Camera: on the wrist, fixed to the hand. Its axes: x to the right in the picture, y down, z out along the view.
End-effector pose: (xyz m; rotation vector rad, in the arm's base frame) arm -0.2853 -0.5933 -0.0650 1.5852 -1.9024 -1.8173
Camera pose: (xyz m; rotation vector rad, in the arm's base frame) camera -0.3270 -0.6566 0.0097 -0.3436 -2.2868 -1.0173
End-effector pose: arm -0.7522 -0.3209 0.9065 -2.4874 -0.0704 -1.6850
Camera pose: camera -0.7696 -0.4230 0.9310 -1.5701 1.1570 -0.5926
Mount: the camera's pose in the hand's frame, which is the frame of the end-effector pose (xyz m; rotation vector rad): 0.0201 0.0969 -0.0391 0.2487 -0.2609 1.5360
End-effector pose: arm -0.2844 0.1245 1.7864 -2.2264 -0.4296 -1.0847
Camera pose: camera -0.2441 0.0261 1.7833 -1.6844 0.9019 0.0964
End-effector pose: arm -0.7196 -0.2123 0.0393 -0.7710 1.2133 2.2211
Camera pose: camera -0.7877 -0.2900 0.0650 -0.6114 -1.5106 -1.9230
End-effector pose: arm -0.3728 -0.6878 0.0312 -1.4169 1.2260 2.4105
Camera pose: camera -0.3998 -0.7856 0.0634 -0.1204 -1.7236 -1.4972
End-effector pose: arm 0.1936 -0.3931 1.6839 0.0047 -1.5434 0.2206
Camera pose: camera 0.2185 -0.2898 1.6895 -1.0047 -1.4609 1.6547
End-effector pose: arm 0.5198 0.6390 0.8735 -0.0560 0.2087 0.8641
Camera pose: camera 0.4526 0.7118 0.8346 0.5166 0.0790 2.3430
